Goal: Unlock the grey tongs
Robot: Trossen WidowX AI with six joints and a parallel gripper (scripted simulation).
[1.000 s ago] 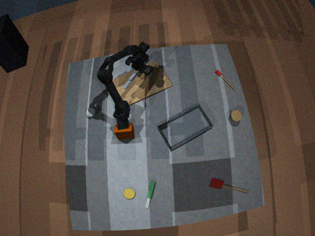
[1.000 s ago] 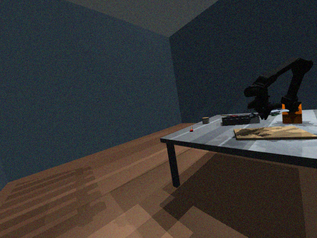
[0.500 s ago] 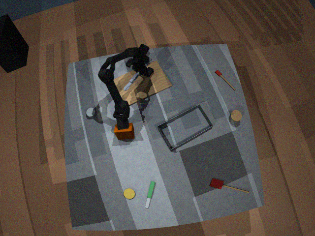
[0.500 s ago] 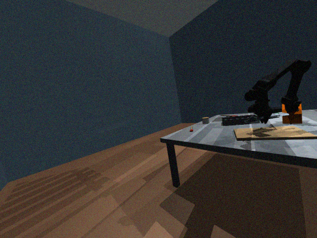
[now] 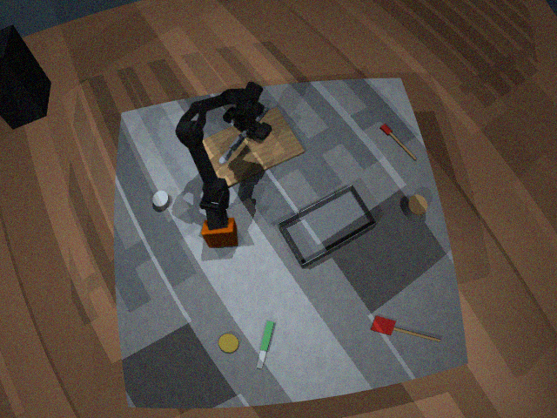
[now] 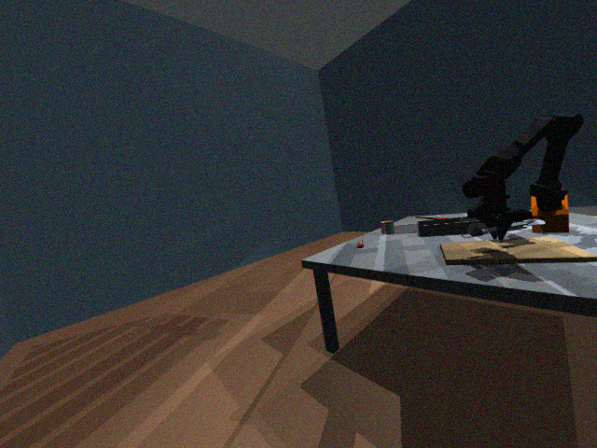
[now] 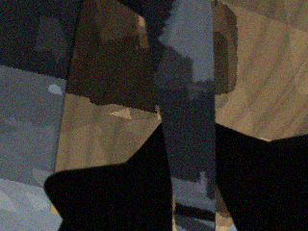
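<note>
Right now my gripper tip is 10 mm past the wooden board, 30 mm to the left of it and 40 mm above it. The rest, counted from my gripper tip: roasting tin (200 mm ahead, 420 mm to the right, 20 mm below); then yellow disc (230 mm behind, 750 mm to the right, 40 mm below); then white cylinder (380 mm behind, 170 mm to the right, 30 mm below).
</note>
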